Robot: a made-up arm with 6 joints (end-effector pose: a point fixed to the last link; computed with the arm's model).
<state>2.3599 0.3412 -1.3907 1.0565 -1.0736 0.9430</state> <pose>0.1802 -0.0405 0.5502 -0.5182 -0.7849 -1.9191</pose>
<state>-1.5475 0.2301 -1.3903 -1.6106 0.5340 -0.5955</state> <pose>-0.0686 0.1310 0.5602 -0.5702 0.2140 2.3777</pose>
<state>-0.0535 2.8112 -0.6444 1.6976 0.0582 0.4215</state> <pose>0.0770 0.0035 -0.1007 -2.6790 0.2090 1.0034</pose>
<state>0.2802 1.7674 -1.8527 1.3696 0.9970 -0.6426</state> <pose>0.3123 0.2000 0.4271 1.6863 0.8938 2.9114</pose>
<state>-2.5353 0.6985 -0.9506 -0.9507 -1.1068 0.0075</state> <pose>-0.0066 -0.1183 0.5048 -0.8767 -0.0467 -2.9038</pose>
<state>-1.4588 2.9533 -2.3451 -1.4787 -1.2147 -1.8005</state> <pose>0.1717 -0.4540 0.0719 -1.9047 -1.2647 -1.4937</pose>
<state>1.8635 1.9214 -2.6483 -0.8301 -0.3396 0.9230</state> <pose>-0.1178 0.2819 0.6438 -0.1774 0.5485 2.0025</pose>
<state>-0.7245 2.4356 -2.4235 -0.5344 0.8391 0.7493</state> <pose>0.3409 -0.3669 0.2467 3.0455 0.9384 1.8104</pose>
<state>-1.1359 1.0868 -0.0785 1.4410 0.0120 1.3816</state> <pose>0.0617 -0.1288 0.1181 2.9191 -0.6141 -0.7421</pose>
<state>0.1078 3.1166 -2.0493 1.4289 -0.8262 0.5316</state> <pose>0.4316 -0.0472 -0.0951 2.1272 0.2974 0.8553</pose>
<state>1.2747 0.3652 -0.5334 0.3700 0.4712 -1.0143</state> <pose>0.0161 0.1252 0.3218 -1.8713 0.8982 -0.3661</pose>
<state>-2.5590 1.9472 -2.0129 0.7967 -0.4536 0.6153</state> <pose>-0.3814 -0.2033 0.4718 1.1151 0.0447 -1.3665</pose>
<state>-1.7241 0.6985 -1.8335 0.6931 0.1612 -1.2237</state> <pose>0.0194 0.0386 0.6555 -0.3383 0.3520 -2.2970</pose>
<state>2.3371 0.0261 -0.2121 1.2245 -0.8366 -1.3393</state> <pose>0.0315 0.0965 0.3299 0.4211 1.0884 1.9251</pose>
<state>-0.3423 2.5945 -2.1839 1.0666 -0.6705 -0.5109</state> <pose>0.4745 -0.2432 0.2094 1.4921 1.1001 0.5827</pose>
